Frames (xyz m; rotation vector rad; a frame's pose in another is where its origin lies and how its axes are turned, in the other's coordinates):
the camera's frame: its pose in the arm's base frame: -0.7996 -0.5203 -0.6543 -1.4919 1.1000 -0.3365
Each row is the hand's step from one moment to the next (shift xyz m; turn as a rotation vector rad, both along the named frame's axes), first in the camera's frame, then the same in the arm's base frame.
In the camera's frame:
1: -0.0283 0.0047 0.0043 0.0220 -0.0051 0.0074
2: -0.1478 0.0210 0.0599 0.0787 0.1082 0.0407
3: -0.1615 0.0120 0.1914 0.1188 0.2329 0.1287
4: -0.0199 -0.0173 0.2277 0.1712 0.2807 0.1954
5: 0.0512 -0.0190 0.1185 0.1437 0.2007 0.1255
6: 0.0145 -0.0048 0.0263 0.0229 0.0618 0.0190
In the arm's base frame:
1: -0.0134 0.0252 0.0052 0.0190 -0.0132 -0.0056
2: -0.0405 0.1544 0.0201 0.0234 -0.0209 -0.1363
3: 0.0538 0.2449 -0.0018 0.0549 0.0195 -0.2855
4: 0.1659 0.1535 -0.0379 0.1103 0.0266 -0.3652
5: 0.1222 0.0308 -0.0336 0.0793 -0.0062 -0.2652
6: 0.0290 0.0043 -0.0081 -0.0011 0.0025 -0.0685

